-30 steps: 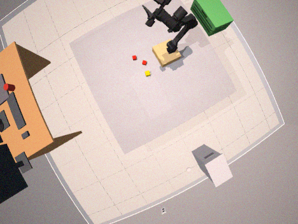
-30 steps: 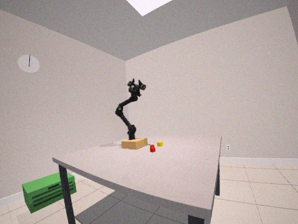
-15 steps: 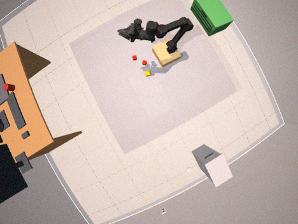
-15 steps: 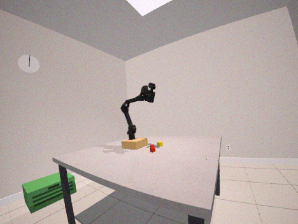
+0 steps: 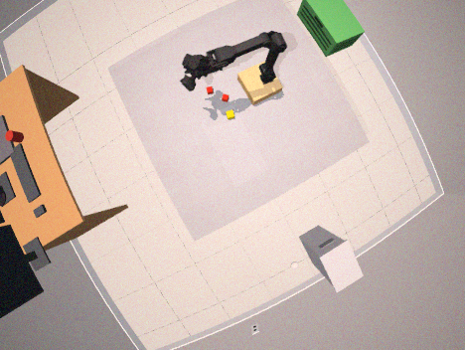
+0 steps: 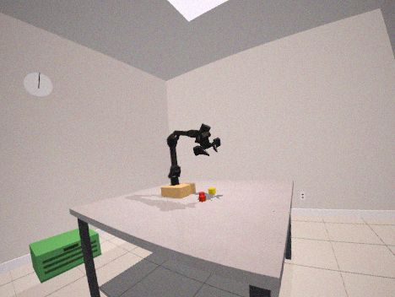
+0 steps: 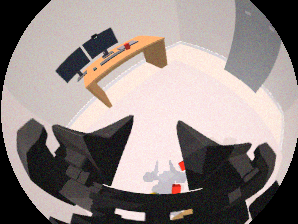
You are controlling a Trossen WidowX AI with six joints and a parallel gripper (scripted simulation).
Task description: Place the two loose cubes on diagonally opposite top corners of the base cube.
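Now: the yellow cube 28 cm below my gripper tip, 19 cm to the left of it and 17 cm behind it.
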